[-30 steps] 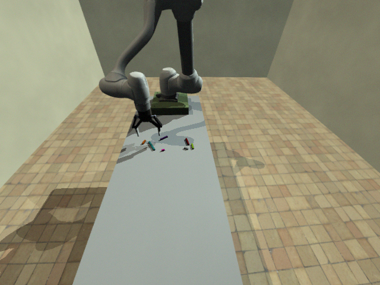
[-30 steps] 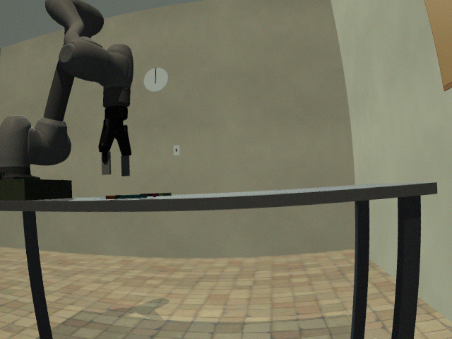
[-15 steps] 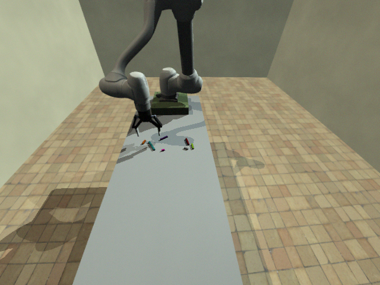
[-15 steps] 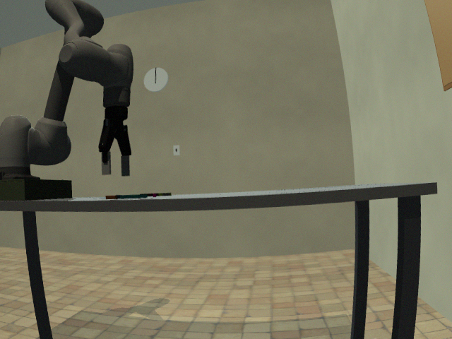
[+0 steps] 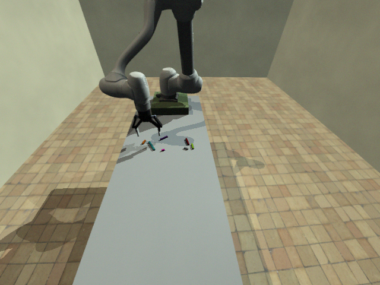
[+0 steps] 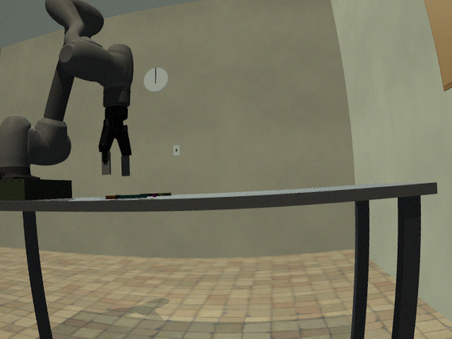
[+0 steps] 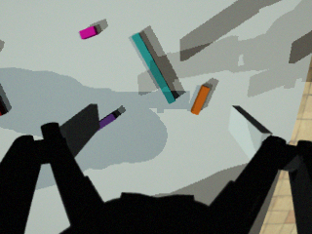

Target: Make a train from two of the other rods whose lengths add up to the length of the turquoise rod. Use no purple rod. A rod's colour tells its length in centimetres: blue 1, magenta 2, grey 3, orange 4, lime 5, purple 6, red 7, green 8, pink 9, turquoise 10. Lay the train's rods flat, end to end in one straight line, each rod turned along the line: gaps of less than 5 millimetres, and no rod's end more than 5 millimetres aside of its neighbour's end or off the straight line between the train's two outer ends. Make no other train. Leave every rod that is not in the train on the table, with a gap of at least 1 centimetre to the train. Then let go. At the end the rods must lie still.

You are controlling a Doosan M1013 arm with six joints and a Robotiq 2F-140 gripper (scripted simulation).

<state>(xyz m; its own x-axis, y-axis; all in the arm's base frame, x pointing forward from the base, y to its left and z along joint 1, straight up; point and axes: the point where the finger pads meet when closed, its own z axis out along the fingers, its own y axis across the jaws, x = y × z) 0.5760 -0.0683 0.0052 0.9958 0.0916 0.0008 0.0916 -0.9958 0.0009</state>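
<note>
Right now my hand is 60 mm short of the grey rod, 270 mm to the right of it and 70 mm above it. Also, from my hand: orange rod 10 mm ahead, 50 mm to the right, 70 mm below; then turquoise rod 40 mm ahead, 20 mm to the left, 70 mm below; then purple rod 50 mm behind, 90 mm to the left, 70 mm below.
</note>
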